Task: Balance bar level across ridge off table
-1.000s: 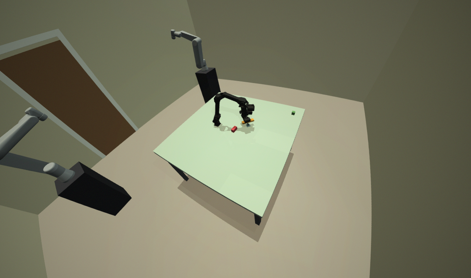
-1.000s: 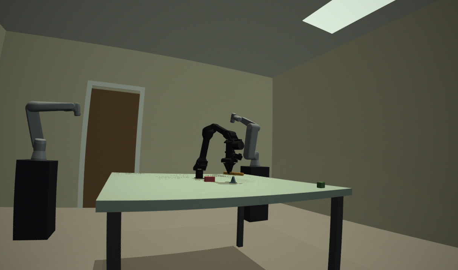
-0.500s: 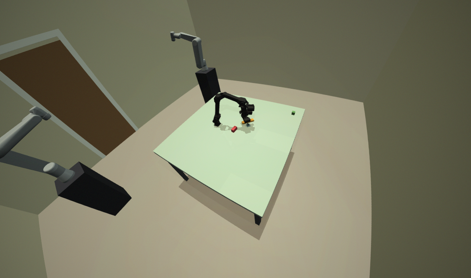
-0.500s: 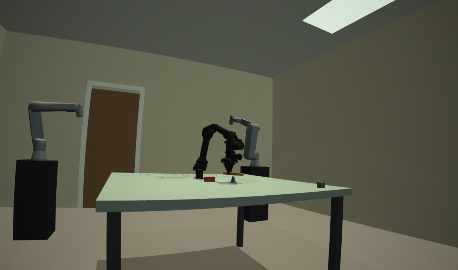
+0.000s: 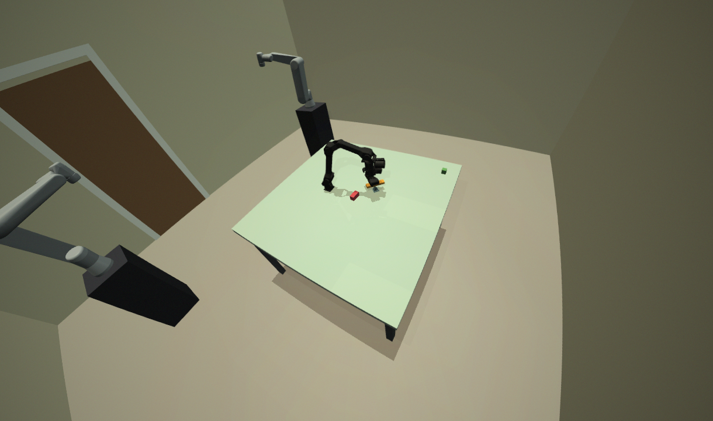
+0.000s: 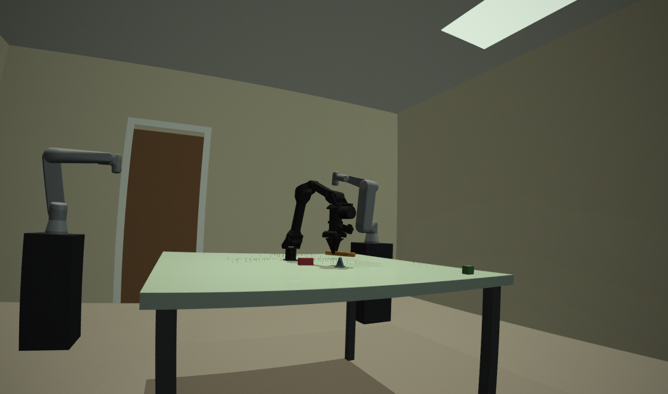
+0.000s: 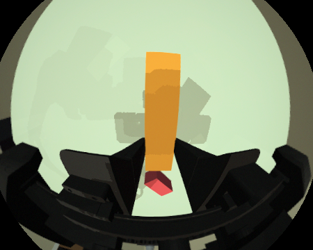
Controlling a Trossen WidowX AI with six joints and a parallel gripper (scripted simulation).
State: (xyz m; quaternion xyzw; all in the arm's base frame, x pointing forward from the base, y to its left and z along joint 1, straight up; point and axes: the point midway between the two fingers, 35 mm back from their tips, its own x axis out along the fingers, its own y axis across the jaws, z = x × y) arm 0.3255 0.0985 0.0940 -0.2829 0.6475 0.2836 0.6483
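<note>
The orange bar lies 20 mm ahead of my gripper tip and 20 mm to the left of it. Round my gripper tip: red block 90 mm behind, 110 mm to the right, 40 mm below; then green cube 410 mm ahead, 400 mm to the left, 40 mm below.
</note>
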